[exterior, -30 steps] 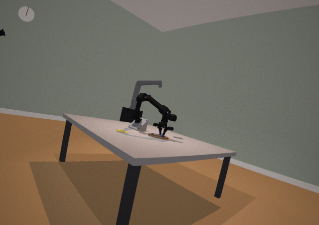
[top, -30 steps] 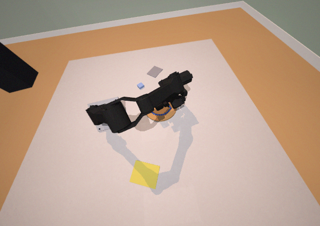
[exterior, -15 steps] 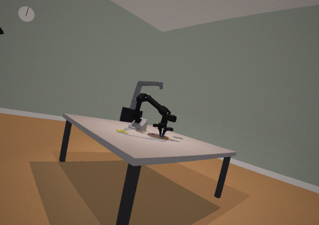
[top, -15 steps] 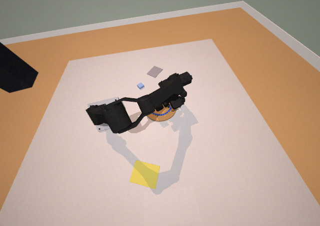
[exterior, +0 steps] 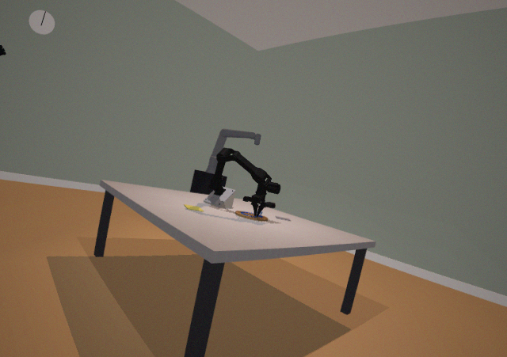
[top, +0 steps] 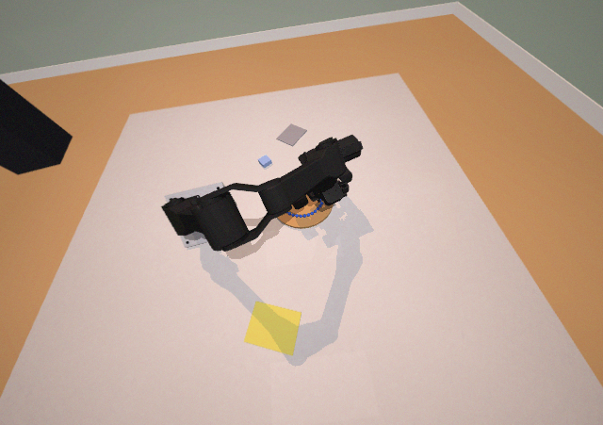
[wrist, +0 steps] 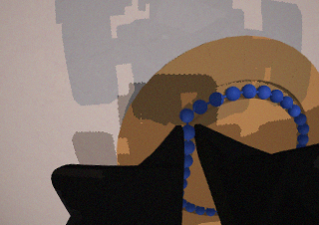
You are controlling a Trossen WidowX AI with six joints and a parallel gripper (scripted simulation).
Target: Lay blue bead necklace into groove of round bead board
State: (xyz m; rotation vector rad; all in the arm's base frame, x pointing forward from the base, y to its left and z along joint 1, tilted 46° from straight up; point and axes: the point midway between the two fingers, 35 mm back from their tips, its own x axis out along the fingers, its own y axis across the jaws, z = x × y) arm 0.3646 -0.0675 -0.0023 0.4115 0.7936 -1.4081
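Right now the round bead board is 50 mm behind my gripper tip, 30 mm to the left of it and 10 mm below it. Round my gripper tip: yellow square patch: 210 mm behind, 300 mm to the right, 10 mm below; flat grey tile: 10 mm behind, 340 mm to the left, 10 mm below; light blue cube: 140 mm behind, 230 mm to the left, 10 mm below.
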